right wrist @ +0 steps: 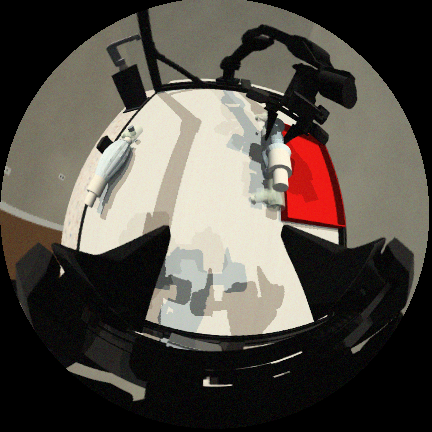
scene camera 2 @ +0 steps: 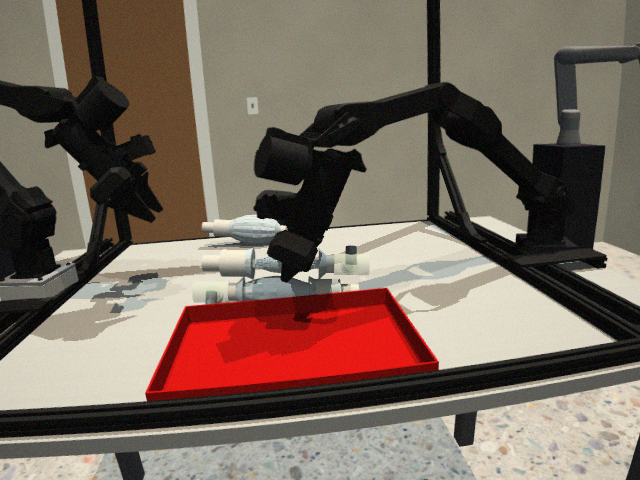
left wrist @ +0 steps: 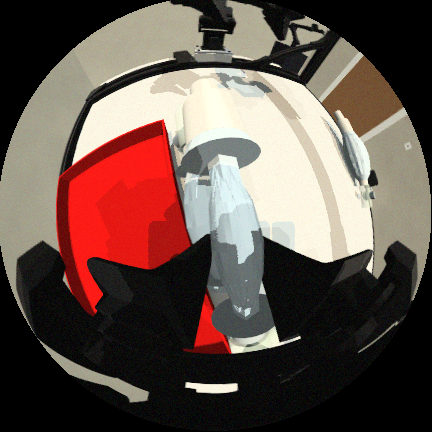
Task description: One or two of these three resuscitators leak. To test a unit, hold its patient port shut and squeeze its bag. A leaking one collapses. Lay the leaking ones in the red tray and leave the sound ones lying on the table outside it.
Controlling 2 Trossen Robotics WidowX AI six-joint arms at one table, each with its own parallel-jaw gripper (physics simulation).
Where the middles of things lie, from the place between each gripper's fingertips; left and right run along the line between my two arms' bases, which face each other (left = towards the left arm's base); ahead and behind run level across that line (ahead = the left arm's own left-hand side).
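Labels:
The red tray (scene camera 2: 238,347) is 240 mm ahead of my right hand, and I find it 210 mm to the left of that hand and 130 mm below it.
As for the tray and my left hand, the hand is 140 mm short of it and 40 mm above it. By its middle, the red tray is nearer to my left hand than to my right hand.

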